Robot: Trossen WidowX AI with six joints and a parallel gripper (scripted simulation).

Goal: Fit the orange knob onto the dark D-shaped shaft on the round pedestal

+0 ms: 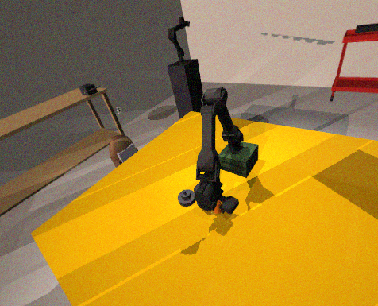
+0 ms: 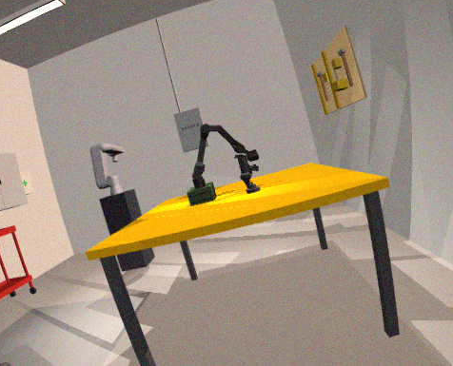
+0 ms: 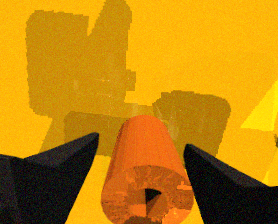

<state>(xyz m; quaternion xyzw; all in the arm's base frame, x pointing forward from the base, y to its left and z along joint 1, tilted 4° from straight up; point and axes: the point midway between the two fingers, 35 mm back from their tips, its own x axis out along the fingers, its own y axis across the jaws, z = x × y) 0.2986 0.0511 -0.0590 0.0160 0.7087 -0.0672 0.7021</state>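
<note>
Right now my gripper tip is 150 mm to the left of the pedestal, 20 mm below it and 20 mm short of it. From my gripper tip the other things lie so: orange knob (20 mm above).
</note>
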